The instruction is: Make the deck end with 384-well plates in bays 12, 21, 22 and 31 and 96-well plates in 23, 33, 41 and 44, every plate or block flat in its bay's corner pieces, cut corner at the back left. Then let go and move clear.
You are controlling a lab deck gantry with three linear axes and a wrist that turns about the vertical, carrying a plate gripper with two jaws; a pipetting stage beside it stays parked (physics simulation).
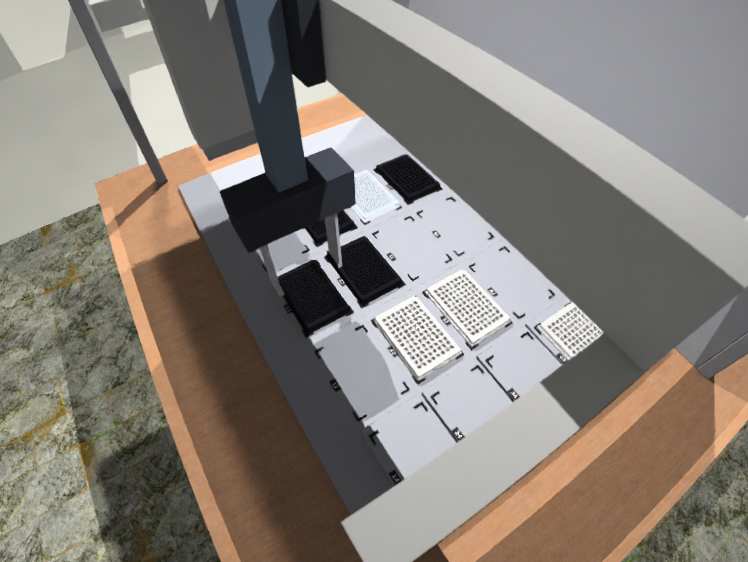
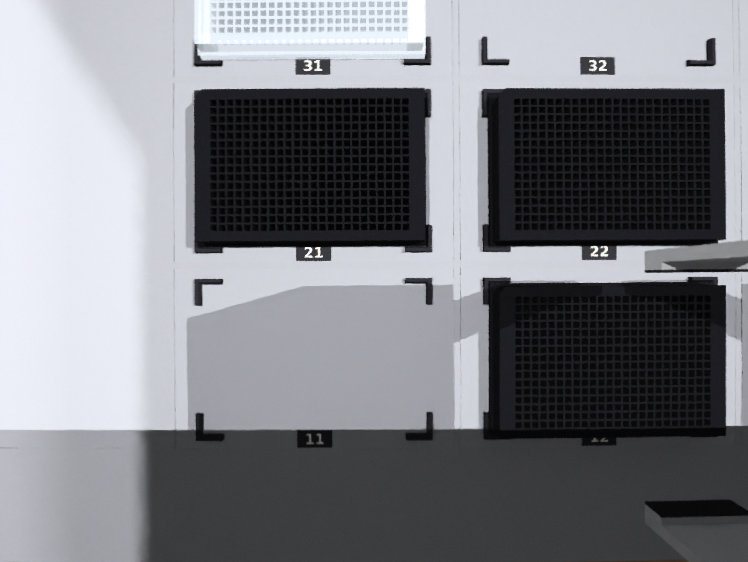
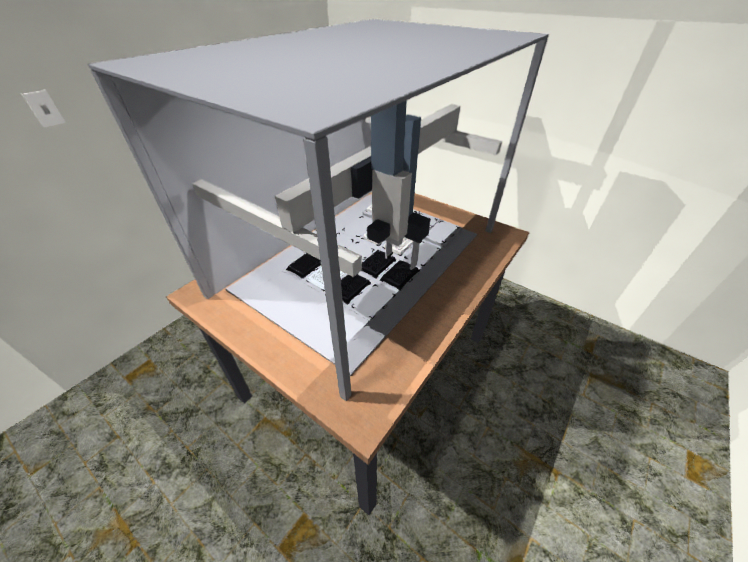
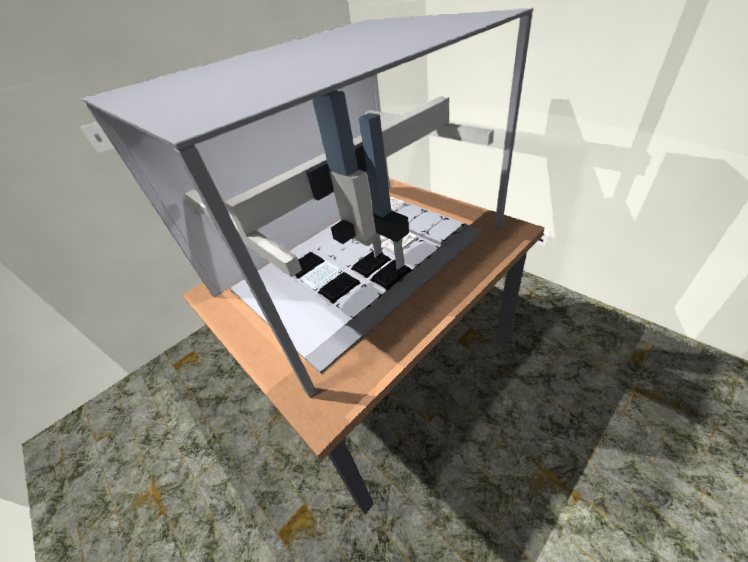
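Seen in the pictures: gripper, between the fingertips: (image 1: pixel 306 273) (image 2: pixel 688 386) (image 3: pixel 400 261) (image 4: pixel 389 261); robot's base, origin of its link: (image 2: pixel 203 433) (image 3: pixel 372 317) (image 4: pixel 353 317).
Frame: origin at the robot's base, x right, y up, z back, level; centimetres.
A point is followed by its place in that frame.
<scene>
My gripper (image 1: pixel 308 281) {y 6.7, x -4.3, z -22.8 cm} (image 2: pixel 695 386) {y 6.7, x -4.3, z -22.8 cm} (image 3: pixel 401 262) {y 6.7, x -4.3, z -22.8 cm} (image 4: pixel 388 261) {y 6.7, x -4.3, z -22.8 cm} is open and hangs above bay 12, its jaws wide apart. A black 384-well plate (image 1: pixel 314 297) {y 1.5, x -4.3, z -24.1 cm} (image 2: pixel 610 362) {y 1.4, x -4.3, z -22.6 cm} sits in bay 12's corner pieces, apart from the jaws. A second black 384-well plate (image 1: pixel 365 270) {y 1.3, x -14.8, z -23.8 cm} (image 2: pixel 610 166) {y 1.3, x -14.9, z -22.7 cm} is in bay 22, a third (image 1: pixel 329 229) (image 2: pixel 311 166) {y 1.3, x -15.0, z -6.5 cm} in bay 21. A clear 384-well plate (image 1: pixel 373 194) {y 1.4, x -26.7, z -7.8 cm} (image 2: pixel 308 18) {y 1.4, x -22.9, z -6.4 cm} is in bay 31. A black plate (image 1: pixel 408 176) {y 1.2, x -36.3, z -6.9 cm} with coarser wells is in bay 41. White 96-well plates lie in bay 23 (image 1: pixel 417 337) {y 0.9, x -14.8, z -39.6 cm}, bay 33 (image 1: pixel 466 306) {y 1.1, x -25.3, z -39.4 cm} and bay 44 (image 1: pixel 570 330) {y 2.8, x -35.8, z -53.0 cm}.
The parked pipetting stage (image 3: pixel 390 205) (image 4: pixel 353 205) stands beside the gripper column. The gantry beam (image 1: pixel 513 151) runs across above the back of the deck. Enclosure posts (image 3: pixel 326 259) {y 48.0, x 10.8, z 27.1 cm} (image 4: pixel 247 271) {y 45.3, x 11.6, z 26.4 cm} rise at the table (image 3: pixel 266 338) {y -1.0, x -22.1, z 26.0 cm} corners.
</scene>
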